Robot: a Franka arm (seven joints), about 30 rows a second.
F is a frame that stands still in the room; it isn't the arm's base.
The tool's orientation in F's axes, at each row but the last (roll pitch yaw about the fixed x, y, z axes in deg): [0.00 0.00 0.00]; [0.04 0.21 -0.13]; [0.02 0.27 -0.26]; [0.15 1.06 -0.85]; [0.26 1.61 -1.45]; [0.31 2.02 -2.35]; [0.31 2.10 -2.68]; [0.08 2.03 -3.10]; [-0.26 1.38 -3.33]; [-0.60 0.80 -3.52]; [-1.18 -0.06 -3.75]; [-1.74 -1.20 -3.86]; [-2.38 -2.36 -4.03]
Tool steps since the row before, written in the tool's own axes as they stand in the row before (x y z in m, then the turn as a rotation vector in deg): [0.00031 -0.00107 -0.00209 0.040 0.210 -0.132]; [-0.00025 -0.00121 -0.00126 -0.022 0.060 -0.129]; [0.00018 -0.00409 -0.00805 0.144 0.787 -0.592]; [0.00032 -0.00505 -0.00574 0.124 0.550 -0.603]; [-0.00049 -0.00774 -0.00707 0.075 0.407 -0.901]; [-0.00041 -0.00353 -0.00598 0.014 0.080 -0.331]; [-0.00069 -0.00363 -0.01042 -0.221 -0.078 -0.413]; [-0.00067 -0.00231 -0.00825 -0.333 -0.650 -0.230]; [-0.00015 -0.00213 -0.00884 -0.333 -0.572 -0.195]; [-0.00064 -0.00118 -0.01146 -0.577 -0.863 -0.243]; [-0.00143 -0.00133 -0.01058 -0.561 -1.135 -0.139]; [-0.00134 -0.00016 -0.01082 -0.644 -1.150 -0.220]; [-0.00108 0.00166 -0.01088 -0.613 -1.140 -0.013]
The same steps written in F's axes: [0.00031 -0.00107 -0.00209 0.040 0.210 -0.132]; [-0.00026 -0.00121 -0.00126 -0.022 0.060 -0.129]; [0.00012 -0.00409 -0.00805 0.145 0.787 -0.592]; [0.00014 -0.00504 -0.00576 0.121 0.550 -0.604]; [-0.00088 -0.00769 -0.00709 0.060 0.410 -0.901]; [-0.00076 -0.00347 -0.00598 0.006 0.082 -0.331]; [-0.00124 -0.00352 -0.01041 -0.239 -0.065 -0.405]; [-0.00108 -0.00224 -0.00822 -0.376 -0.630 -0.219]; [-0.00049 -0.00215 -0.00882 -0.370 -0.552 -0.184]; [-0.00088 -0.00125 -0.01144 -0.632 -0.828 -0.226]; [-0.00152 -0.00145 -0.01055 -0.634 -1.099 -0.116]; [-0.00114 -0.00041 -0.01084 -0.716 -1.110 -0.198]; [-0.00054 0.00125 -0.01097 -0.692 -1.094 0.009]
